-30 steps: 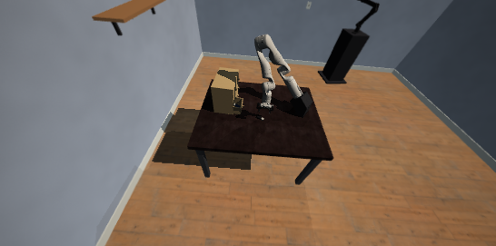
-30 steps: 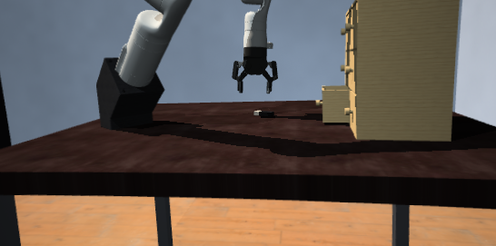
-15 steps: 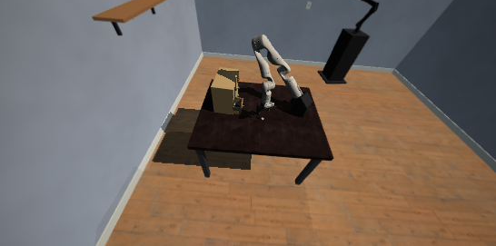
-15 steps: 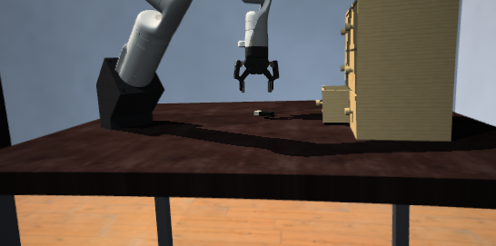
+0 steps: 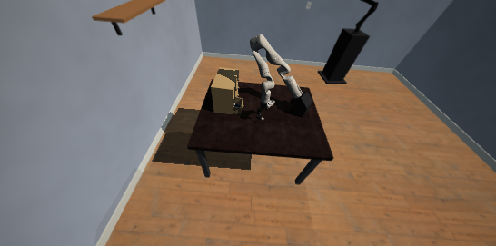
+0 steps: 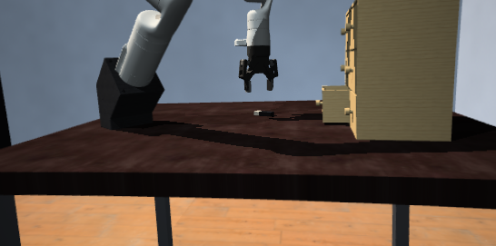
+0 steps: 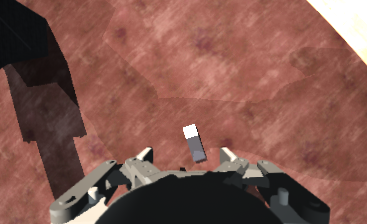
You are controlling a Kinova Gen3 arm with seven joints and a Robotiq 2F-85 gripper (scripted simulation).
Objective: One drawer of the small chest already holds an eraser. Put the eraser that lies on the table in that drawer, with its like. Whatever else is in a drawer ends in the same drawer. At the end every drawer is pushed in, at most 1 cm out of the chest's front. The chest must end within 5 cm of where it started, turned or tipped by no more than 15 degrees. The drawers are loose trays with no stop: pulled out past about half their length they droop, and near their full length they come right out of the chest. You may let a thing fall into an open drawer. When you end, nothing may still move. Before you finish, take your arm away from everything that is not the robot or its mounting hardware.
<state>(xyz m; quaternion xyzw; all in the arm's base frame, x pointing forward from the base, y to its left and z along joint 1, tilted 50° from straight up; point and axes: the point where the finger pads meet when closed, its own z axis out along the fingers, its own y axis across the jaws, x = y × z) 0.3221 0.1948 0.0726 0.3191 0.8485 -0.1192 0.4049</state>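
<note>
The white eraser lies 80 mm below my hand, 10 mm to the left of it and 10 mm ahead of it. The rest, counted from my hand: blue eraser (230 mm ahead, 160 mm to the right, 70 mm below).
</note>
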